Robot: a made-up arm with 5 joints.
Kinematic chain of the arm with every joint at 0, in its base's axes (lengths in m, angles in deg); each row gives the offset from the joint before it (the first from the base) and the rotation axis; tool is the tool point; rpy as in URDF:
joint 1: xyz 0.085 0 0.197 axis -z
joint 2: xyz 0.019 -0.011 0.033 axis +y
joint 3: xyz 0.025 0 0.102 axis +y
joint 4: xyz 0.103 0 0.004 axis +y
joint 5: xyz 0.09 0.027 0 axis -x
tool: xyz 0 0 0 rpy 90 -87.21 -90
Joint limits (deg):
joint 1: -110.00..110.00
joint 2: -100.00..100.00
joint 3: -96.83..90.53
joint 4: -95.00..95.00
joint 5: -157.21..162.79
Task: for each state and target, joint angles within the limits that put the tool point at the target. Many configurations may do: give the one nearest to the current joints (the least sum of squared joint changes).
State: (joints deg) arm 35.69 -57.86 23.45 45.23 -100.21
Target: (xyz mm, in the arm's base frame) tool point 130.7 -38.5 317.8
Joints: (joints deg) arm 55.64 -86.05 30.12 76.58 -100.21
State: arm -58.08 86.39 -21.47 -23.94 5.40
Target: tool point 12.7 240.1 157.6
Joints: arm -103.10 45.06 8.79 -23.16 5.40
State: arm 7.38 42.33 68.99 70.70 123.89
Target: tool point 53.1 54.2 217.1
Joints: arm 44.78 68.89 90.53 29.30 123.89
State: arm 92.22 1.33 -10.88 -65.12 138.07
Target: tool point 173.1 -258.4 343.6
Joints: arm 74.53 32.47 -25.35 -40.71 138.07
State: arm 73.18 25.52 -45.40 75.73 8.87
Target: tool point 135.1 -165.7 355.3
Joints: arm 78.48 -1.56 -48.49 90.90 8.87
